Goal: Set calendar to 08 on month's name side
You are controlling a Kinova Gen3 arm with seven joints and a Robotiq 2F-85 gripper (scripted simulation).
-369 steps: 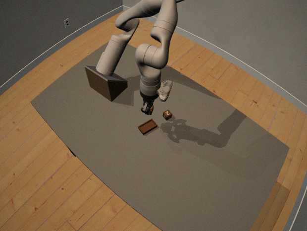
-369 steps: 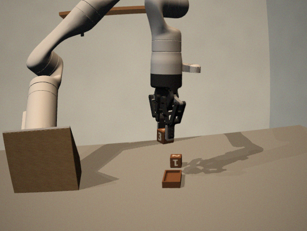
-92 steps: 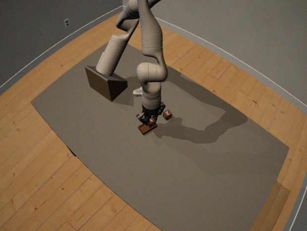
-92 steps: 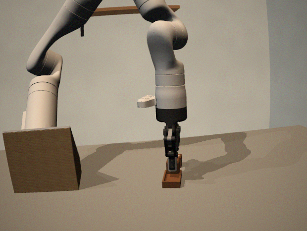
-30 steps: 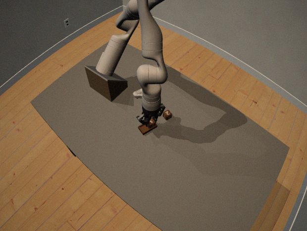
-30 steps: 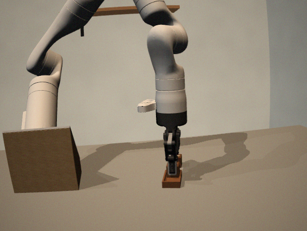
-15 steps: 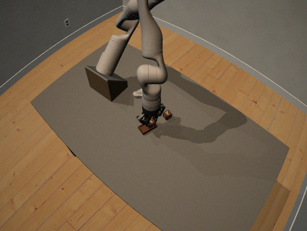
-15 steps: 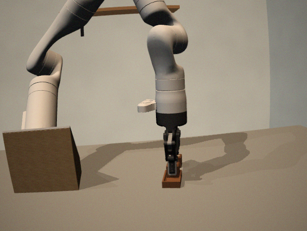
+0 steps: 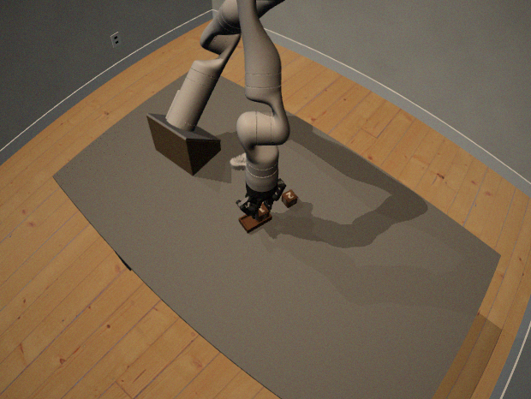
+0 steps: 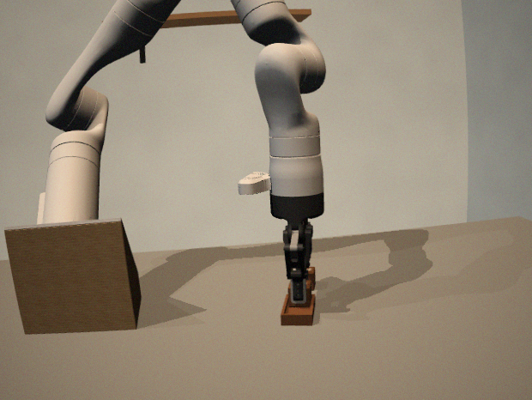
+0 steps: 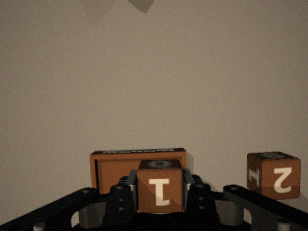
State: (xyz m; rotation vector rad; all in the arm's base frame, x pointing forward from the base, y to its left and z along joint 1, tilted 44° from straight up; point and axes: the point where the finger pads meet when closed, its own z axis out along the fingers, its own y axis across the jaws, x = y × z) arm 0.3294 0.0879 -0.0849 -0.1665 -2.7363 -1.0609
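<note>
Now: the brown tray 30 mm below my hand and 20 mm to the right of it. The rest, counted from my hand: brown cube (90 mm to the left, 20 mm below, 20 mm ahead).
</note>
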